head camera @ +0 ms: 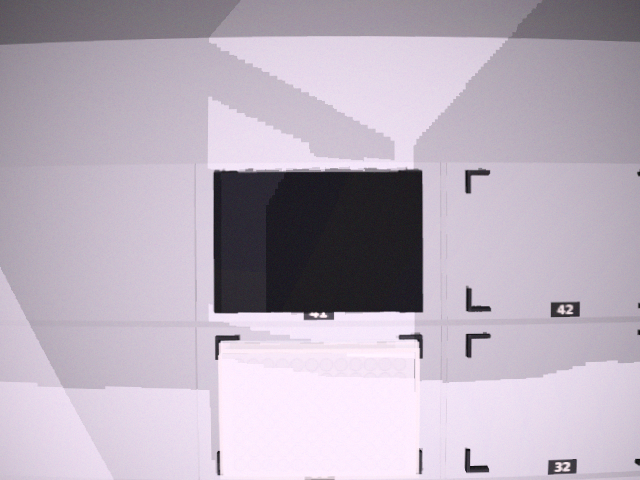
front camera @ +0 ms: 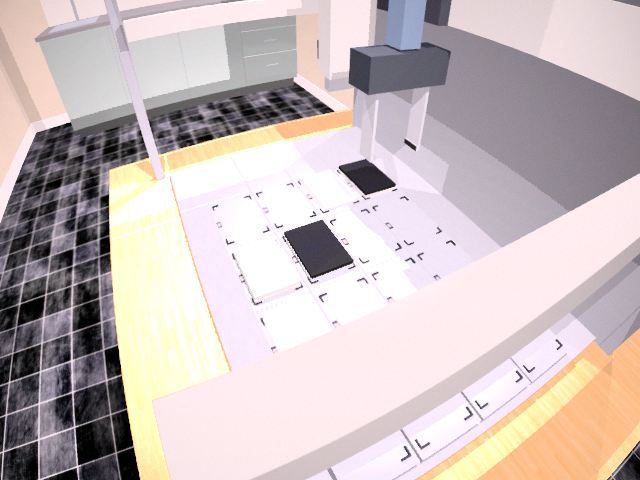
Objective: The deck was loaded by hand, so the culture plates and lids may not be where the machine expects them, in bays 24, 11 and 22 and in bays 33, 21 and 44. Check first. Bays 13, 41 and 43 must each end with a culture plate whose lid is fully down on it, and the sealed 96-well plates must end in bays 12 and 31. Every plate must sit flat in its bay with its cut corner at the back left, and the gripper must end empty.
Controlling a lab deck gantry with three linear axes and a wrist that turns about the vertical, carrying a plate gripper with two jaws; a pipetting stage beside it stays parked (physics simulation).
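Pixels of known places: gripper, fingertip midpoint: (front camera: 390,151); robot's base, origin of the base link: (front camera: 213,207).
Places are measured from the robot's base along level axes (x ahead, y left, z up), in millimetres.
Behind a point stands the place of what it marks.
My gripper (front camera: 390,149) {x 194, y 320, z 160 mm} hangs over the back of the deck in the front view, jaws wide apart with nothing between them. A black lid (front camera: 367,176) {x 72, y 361, z 17 mm} (head camera: 318,241) {x 64, y 364, z 17 mm} lies over bay 41, square to it; a thin pale plate edge shows under it in the front view. A white 96-well plate (front camera: 327,190) {x 78, y 249, z 14 mm} (head camera: 318,413) {x 64, y 258, z 14 mm} sits in bay 31. Another black lid (front camera: 317,248) {x 235, y 147, z 17 mm} is in bay 22; what lies under it is hard to tell. A white plate (front camera: 268,271) {x 246, y 44, z 14 mm} sits in bay 12. Cut corners are too faint to read.
Corner brackets mark bay 42 (head camera: 468,180) {x 161, y 403, z 3 mm} and bay 32 (head camera: 468,459) {x 162, y 220, z 3 mm}. A broad pale gantry beam (front camera: 392,356) {x 622, y -19, z 400 mm} crosses the foreground and hides part of the deck. A thin upright post (front camera: 138,108) {x -207, y -106, z 197 mm} stands at the deck's back left.
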